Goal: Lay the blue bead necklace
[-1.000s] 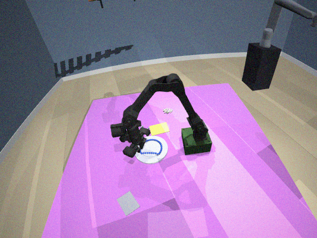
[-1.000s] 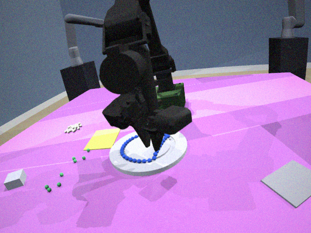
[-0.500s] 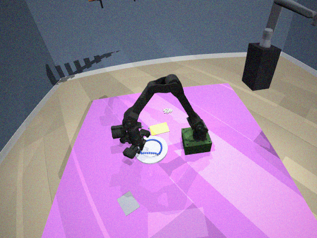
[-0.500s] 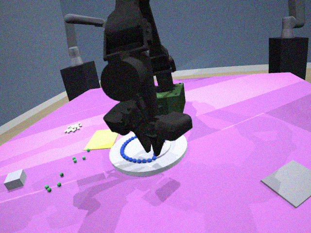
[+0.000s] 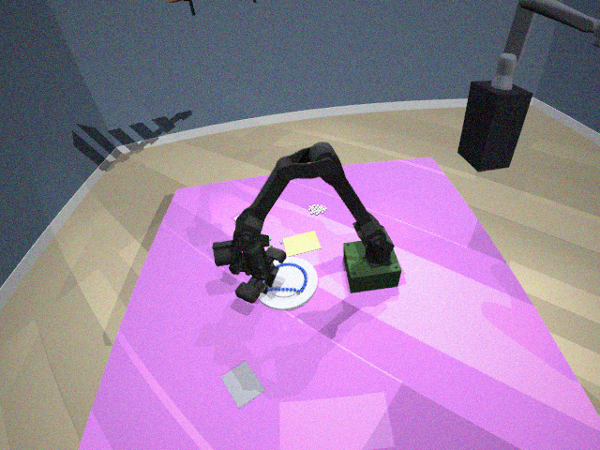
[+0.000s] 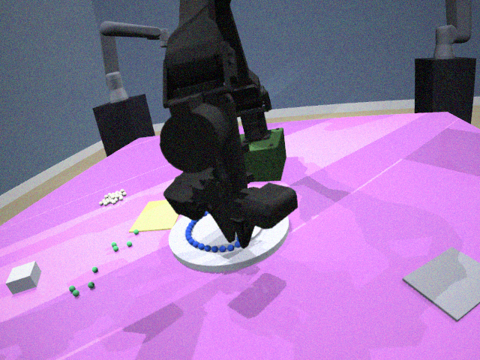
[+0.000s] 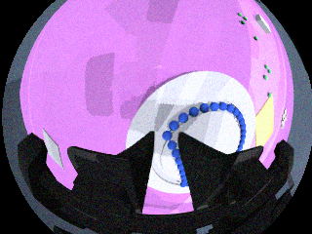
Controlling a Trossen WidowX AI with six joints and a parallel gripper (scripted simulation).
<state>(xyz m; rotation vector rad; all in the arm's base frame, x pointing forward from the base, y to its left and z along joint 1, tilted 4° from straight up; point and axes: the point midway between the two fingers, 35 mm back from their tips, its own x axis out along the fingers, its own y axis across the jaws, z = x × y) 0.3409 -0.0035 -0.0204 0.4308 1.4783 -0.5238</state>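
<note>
Right now my gripper tip is 6 cm past the round white bead board, 3 cm to the left of it and 1 cm above it. Also, from my gripper tip: yellow sheet: 13 cm behind, 19 cm to the right, 1 cm below; grey tile: 9 cm ahead, 28 cm to the left, 1 cm below; cube: 9 cm ahead, 36 cm to the right.
</note>
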